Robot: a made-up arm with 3 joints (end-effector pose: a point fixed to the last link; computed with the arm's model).
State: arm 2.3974 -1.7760 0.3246
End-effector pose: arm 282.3 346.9 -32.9 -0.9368 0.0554 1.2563
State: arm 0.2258 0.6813 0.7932
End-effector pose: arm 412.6 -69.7 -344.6 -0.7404 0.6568 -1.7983
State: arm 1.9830 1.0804 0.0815
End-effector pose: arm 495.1 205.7 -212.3 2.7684 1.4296 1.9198
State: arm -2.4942 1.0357 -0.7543
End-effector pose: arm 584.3 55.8 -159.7 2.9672 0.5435 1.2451
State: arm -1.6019 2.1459 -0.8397
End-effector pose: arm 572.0 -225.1 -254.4 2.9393 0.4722 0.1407
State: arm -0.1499 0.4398 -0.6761
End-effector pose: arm 520.4 3.0 -32.8 -0.6109 -0.9007 -0.9325
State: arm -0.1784 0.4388 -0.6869
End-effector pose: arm 520.2 7.9 -30.3 -0.6383 -0.9337 -0.8988
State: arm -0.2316 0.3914 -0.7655
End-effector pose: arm 511.6 23.5 -15.3 -0.6755 -1.0477 -0.8364
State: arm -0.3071 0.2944 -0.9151
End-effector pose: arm 490.7 51.6 7.3 -0.7732 -1.2428 -0.7007
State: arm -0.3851 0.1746 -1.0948
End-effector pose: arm 461.0 84.4 24.4 -1.2790 -1.4501 -0.1629
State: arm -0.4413 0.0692 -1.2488
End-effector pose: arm 433.4 109.9 31.2 -2.9960 -1.4421 1.5689
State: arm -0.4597 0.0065 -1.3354
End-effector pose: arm 417.7 121.4 33.2 2.9546 -1.3629 1.9010
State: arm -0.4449 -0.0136 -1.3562
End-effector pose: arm 413.8 121.0 35.5 2.8691 -1.3610 1.9792
